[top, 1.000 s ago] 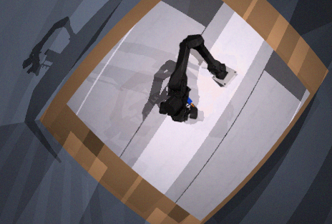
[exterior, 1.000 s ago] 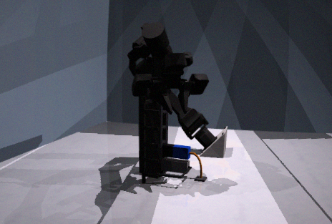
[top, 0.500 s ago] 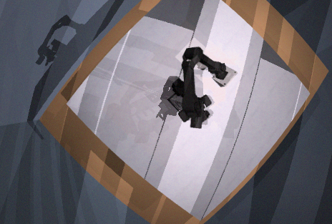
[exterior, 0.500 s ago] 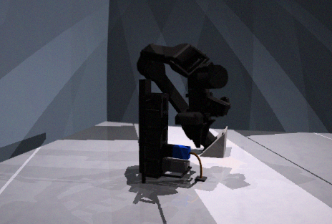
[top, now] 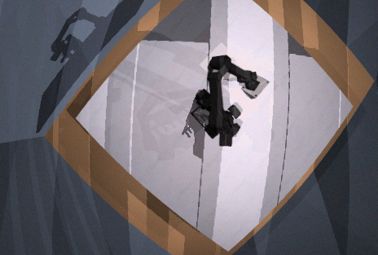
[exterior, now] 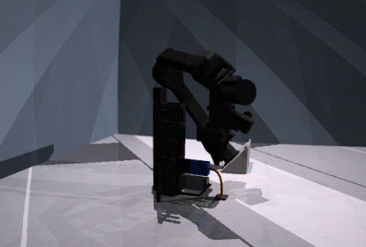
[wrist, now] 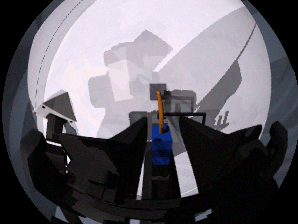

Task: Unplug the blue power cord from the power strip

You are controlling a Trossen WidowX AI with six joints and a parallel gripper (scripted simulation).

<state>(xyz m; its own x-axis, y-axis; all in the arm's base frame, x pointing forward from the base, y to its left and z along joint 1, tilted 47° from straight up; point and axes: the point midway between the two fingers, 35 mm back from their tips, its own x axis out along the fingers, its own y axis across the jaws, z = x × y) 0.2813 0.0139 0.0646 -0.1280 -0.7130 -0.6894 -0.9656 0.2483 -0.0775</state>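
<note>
The blue plug is 10 mm behind my gripper tip, 70 mm to the right of it and 10 mm below it.
</note>
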